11 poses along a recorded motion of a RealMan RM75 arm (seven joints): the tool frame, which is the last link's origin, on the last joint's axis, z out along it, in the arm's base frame.
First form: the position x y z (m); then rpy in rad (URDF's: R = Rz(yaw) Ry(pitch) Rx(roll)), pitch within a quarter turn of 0, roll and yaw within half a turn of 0.
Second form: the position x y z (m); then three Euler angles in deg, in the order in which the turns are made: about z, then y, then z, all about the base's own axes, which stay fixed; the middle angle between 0 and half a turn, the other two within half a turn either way. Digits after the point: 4 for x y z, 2 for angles.
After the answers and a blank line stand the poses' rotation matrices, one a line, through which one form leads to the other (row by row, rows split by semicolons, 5 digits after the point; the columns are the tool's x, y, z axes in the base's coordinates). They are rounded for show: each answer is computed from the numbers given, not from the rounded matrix.
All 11 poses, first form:
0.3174 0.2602 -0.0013 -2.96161 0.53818 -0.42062
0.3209 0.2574 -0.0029 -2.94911 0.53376 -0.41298
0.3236 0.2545 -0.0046 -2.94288 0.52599 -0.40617
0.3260 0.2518 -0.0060 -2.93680 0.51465 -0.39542
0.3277 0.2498 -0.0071 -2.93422 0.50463 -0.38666
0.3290 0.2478 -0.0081 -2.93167 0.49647 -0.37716
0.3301 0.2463 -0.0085 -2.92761 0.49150 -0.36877
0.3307 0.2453 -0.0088 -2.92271 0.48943 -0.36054
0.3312 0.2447 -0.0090 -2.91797 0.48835 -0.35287
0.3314 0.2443 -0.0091 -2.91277 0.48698 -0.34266
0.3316 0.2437 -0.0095 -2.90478 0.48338 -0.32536
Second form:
0.3174 0.2602 -0.0013 -16.69 147.65 136.36
0.3209 0.2574 -0.0029 -17.94 147.67 135.38
0.3236 0.2545 -0.0046 -18.78 147.97 134.87
0.3260 0.2518 -0.0060 -19.78 148.46 134.47
0.3277 0.2498 -0.0071 -20.44 148.94 134.33
0.3290 0.2478 -0.0081 -21.04 149.31 134.29
0.3301 0.2463 -0.0085 -21.64 149.49 134.15
0.3307 0.2453 -0.0088 -22.18 149.49 134.02
0.3312 0.2447 -0.0090 -22.66 149.44 133.92
0.3314 0.2443 -0.0091 -23.19 149.40 133.91
0.3316 0.2437 -0.0095 -24.08 149.40 133.92

0.78380 -0.48549 -0.38724; -0.35061 -0.86062 0.36933; -0.51257 -0.15371 -0.84477
0.78852 -0.48307 -0.38062; -0.34551 -0.85995 0.37563; -0.50877 -0.16469 -0.84500
0.79447 -0.47837 -0.37415; -0.34169 -0.86140 0.37581; -0.50207 -0.17072 -0.84781
0.80330 -0.46952 -0.36642; -0.33530 -0.86499 0.37331; -0.49223 -0.17702 -0.85228
0.81073 -0.46121 -0.36056; -0.33009 -0.86879 0.36910; -0.48348 -0.18023 -0.85660
0.81747 -0.45248 -0.35638; -0.32382 -0.87275 0.36531; -0.47632 -0.18323 -0.85997
0.82236 -0.44573 -0.35363; -0.31780 -0.87537 0.36432; -0.47195 -0.18722 -0.86152
0.82586 -0.43988 -0.35280; -0.31136 -0.87737 0.36507; -0.47012 -0.19165 -0.86154
0.82870 -0.43462 -0.35266; -0.30520 -0.87906 0.36620; -0.46917 -0.19584 -0.86112
0.83237 -0.42721 -0.35305; -0.29693 -0.88165 0.36678; -0.46796 -0.20046 -0.86071
0.83898 -0.41405 -0.35311; -0.28303 -0.88624 0.36672; -0.46477 -0.20773 -0.86072

